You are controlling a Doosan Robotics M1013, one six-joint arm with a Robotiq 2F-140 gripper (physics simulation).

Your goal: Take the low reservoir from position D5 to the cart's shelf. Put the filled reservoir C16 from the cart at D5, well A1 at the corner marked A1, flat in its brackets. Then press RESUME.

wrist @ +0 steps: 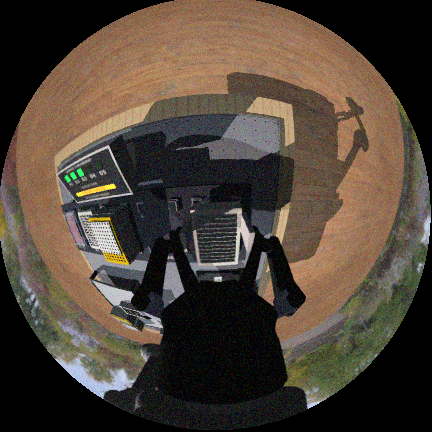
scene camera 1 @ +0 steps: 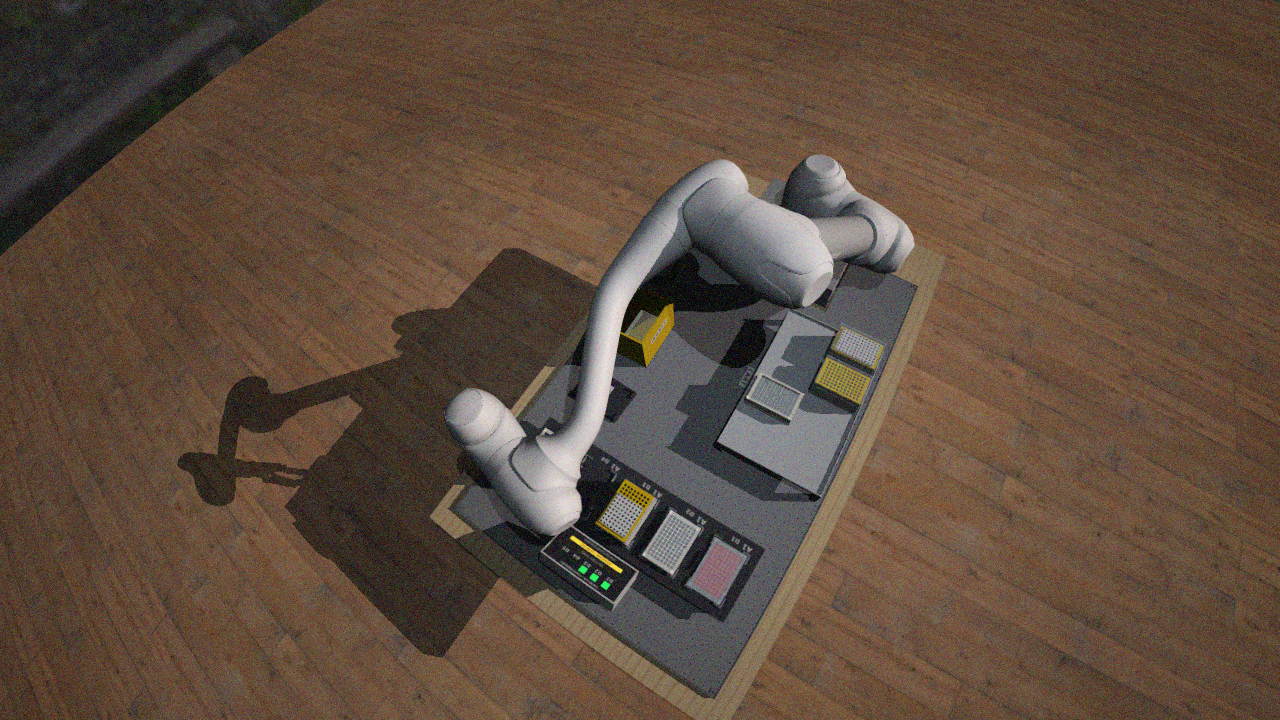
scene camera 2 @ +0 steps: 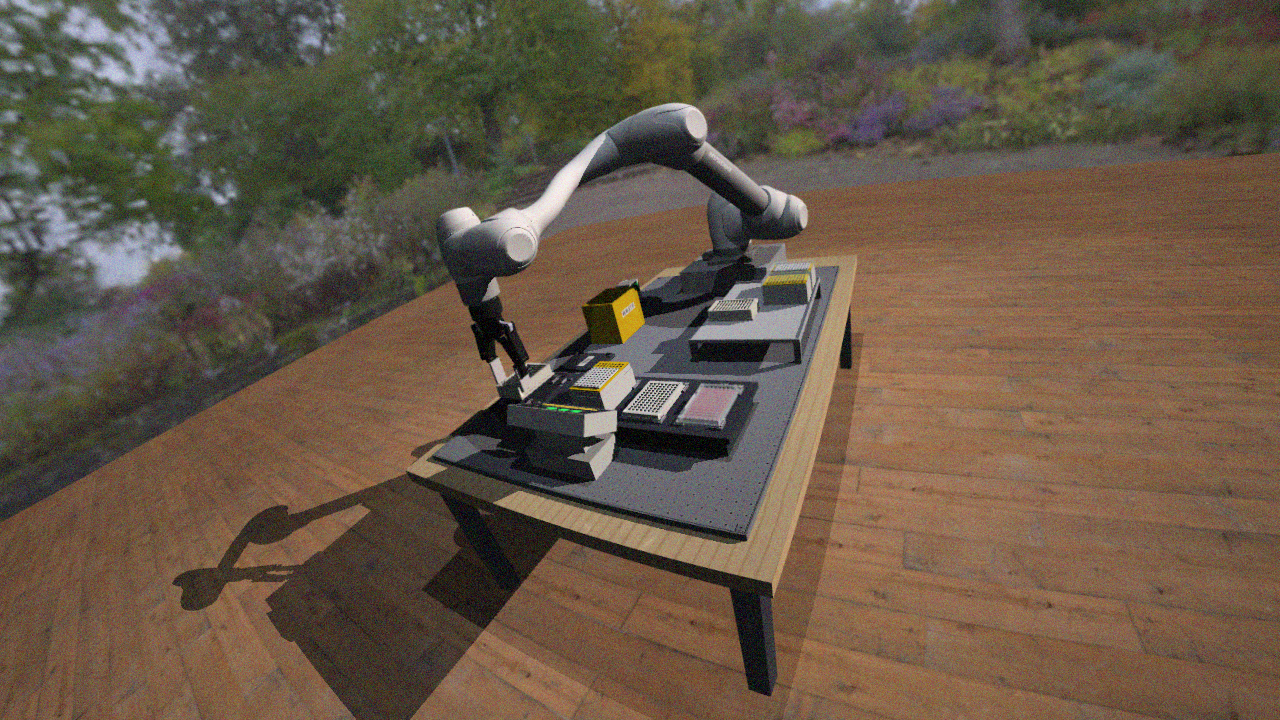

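Where they show: gripper, fingertip midpoint: (wrist: 216, 219) (scene camera 2: 514, 386); arm's base, origin of the base link: (scene camera 2: 734, 257).
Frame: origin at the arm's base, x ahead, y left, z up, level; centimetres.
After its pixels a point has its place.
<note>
The low reservoir (scene camera 2: 535, 379) @[x 96.6, y -29.0, z 1.1 cm] (wrist: 218, 245) @[x 94.4, y -33.3, z 1.2 cm], a pale ribbed tray, is between the fingers of my gripper (scene camera 2: 512, 377) @[x 99.8, y -33.4, z 0.9 cm] (wrist: 216, 219) @[x 99.8, y -33.4, z 0.9 cm]. My gripper is shut on its two sides. The reservoir looks level, slightly raised over position D5 at the end of the dark deck; dark brackets show beside it in the wrist view. The arm hides it in scene camera 1. A pale reservoir (scene camera 1: 774, 396) @[x 56.1, y 11.4, z 0.3 cm] (scene camera 2: 733, 308) @[x 58.2, y 12.0, z 0.8 cm], likely C16, lies on the cart's grey shelf (scene camera 1: 787, 452) @[x 67.7, y 19.8, z -1.9 cm] (scene camera 2: 760, 334) @[x 70.0, y 21.1, z -1.9 cm]; its label is unreadable. The status panel (scene camera 1: 590, 566) @[x 113.0, y -9.1, z 4.4 cm] (wrist: 95, 175) @[x 112.4, y -13.6, z 4.1 cm] shows three green lamps. I cannot make out RESUME.
A tall yellow-rimmed rack (scene camera 1: 626, 512) @[x 98.6, y -7.9, z 3.6 cm] (scene camera 2: 601, 383) @[x 102.4, y -5.8, z 3.6 cm] (wrist: 106, 237) @[x 99.8, y -9.8, z 3.6 cm], a white plate (scene camera 1: 671, 541) @[x 99.4, y 3.7, z -1.5 cm] (scene camera 2: 656, 400) @[x 100.5, y 4.8, z -1.6 cm] and a pink plate (scene camera 1: 718, 571) @[x 100.7, y 16.3, z -1.5 cm] (scene camera 2: 709, 405) @[x 101.6, y 16.4, z -1.8 cm] stand along the deck. A yellow box (scene camera 1: 648, 337) @[x 56.5, y -24.2, z 4.6 cm] (scene camera 2: 614, 315) @[x 59.5, y -24.7, z 1.8 cm] stands beyond. A yellow rack (scene camera 1: 843, 380) @[x 46.9, y 25.7, z 5.1 cm] and a white one (scene camera 1: 856, 347) @[x 36.3, y 26.1, z 5.1 cm] are beside the shelf's reservoir.
</note>
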